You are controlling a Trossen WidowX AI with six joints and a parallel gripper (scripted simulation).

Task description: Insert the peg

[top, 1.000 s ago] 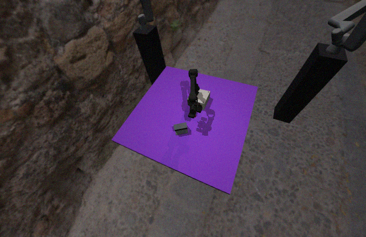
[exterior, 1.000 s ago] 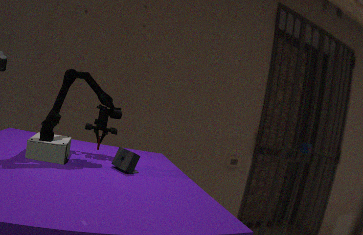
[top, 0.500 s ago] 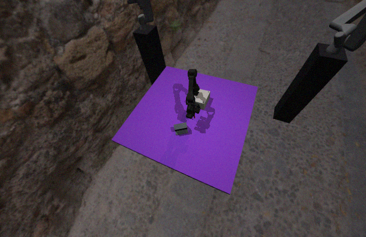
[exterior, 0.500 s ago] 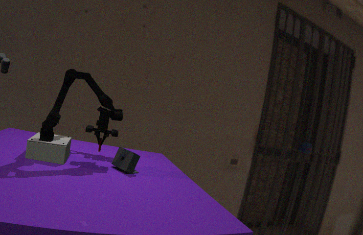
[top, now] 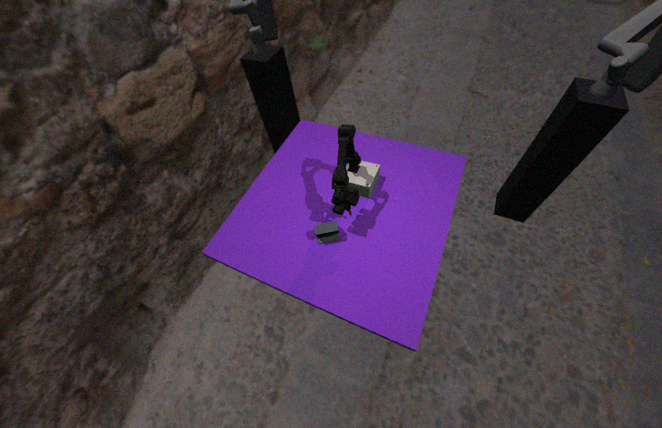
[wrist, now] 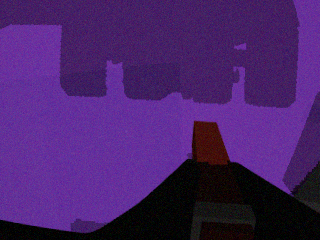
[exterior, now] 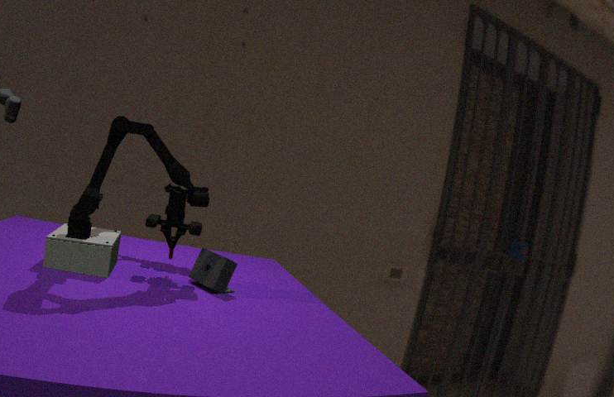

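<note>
Now: the grey sloped panel 14 cm ahead of my gripper tip, 8 cm to the right of it and 4 cm below it. Round my gripper tip: red peg 2 cm above.
</note>
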